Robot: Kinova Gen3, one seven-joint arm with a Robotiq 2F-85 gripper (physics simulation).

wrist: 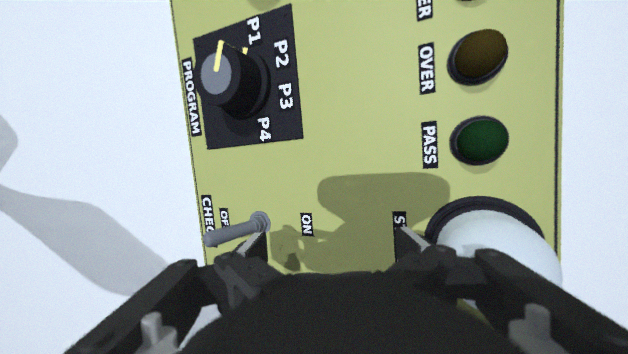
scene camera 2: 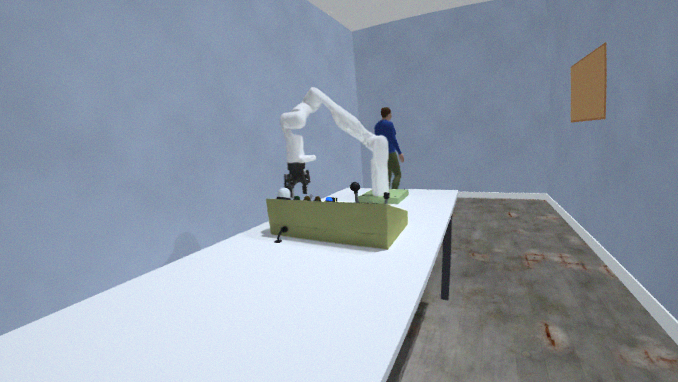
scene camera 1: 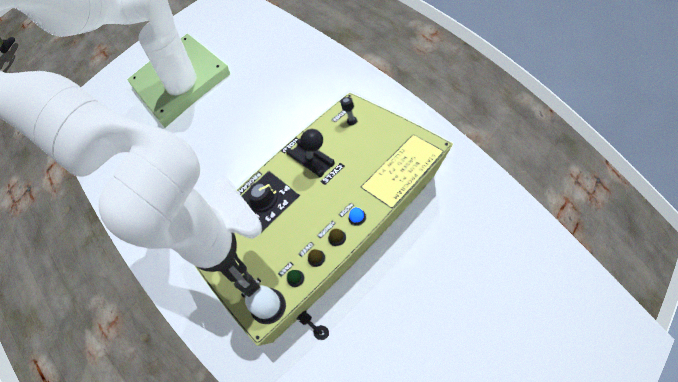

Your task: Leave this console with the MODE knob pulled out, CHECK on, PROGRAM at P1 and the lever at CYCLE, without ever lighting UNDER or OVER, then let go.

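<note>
The yellow-green console [scene camera 1: 382, 132] [scene camera 2: 325, 220] [wrist: 350, 100] stands on the table. My gripper [scene camera 2: 297, 192] [wrist: 330, 243] is open and empty, low over the CHECK end. In the wrist view its left fingertip overlaps the base of the grey CHECK toggle [wrist: 232, 232], which leans toward OFF. The PROGRAM knob [scene camera 1: 261, 196] [wrist: 216, 80] points at P1. The ball lever [scene camera 1: 311, 140] [scene camera 2: 355, 186] stands in its HOLD–CYCLE slot; its exact stop is unclear. The MODE knob [scene camera 1: 347, 103] [scene camera 2: 386, 195] stands up on its stem. The UNDER lamp [scene camera 1: 337, 236] and OVER lamp [scene camera 1: 316, 257] [wrist: 481, 52] are dark.
The MODE lamp [scene camera 1: 356, 216] is blue; the PASS lamp [scene camera 1: 295, 277] [wrist: 482, 140] is dark green. The white STATUS dome [scene camera 1: 265, 302] [scene camera 2: 284, 193] [wrist: 492, 235] is beside the gripper. A small black stalk [scene camera 1: 320, 331] [scene camera 2: 283, 230] is beside the console. A person [scene camera 2: 386, 131] stands behind the arm.
</note>
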